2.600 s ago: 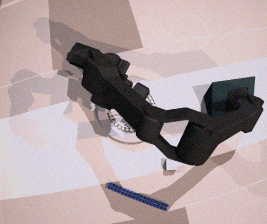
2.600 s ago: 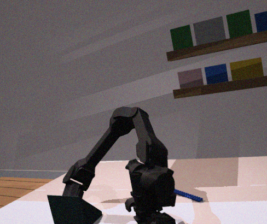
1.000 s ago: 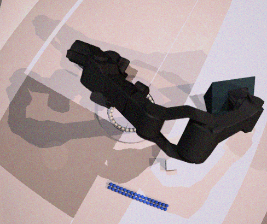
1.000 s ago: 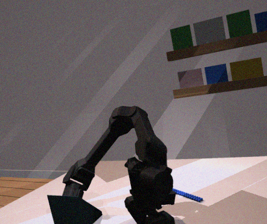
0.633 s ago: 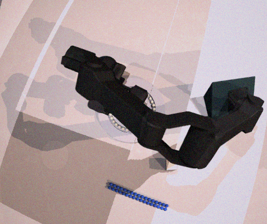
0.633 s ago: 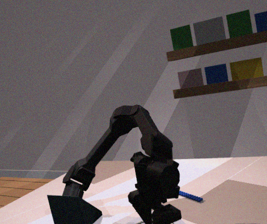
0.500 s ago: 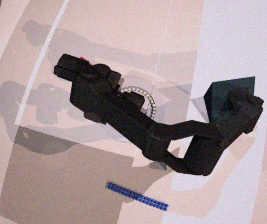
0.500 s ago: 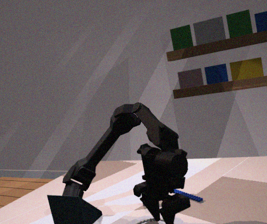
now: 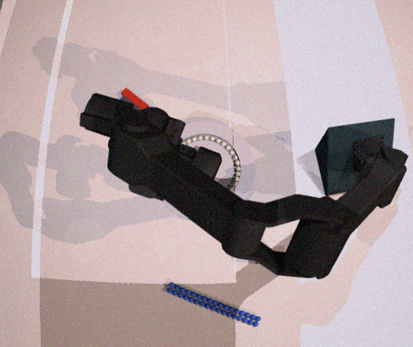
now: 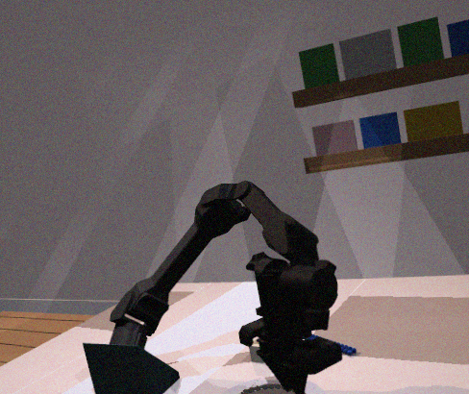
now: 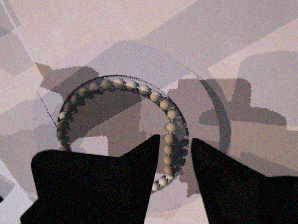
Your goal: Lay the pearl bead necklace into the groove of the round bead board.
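The round bead board lies 60 mm behind my gripper tip, 30 mm below it and 10 mm to the left of it. From my gripper tip the other things lie so: small beige cube (190 mm to the left, 140 mm behind, 20 mm below); grey block (160 mm to the right, 50 mm ahead, 40 mm below).
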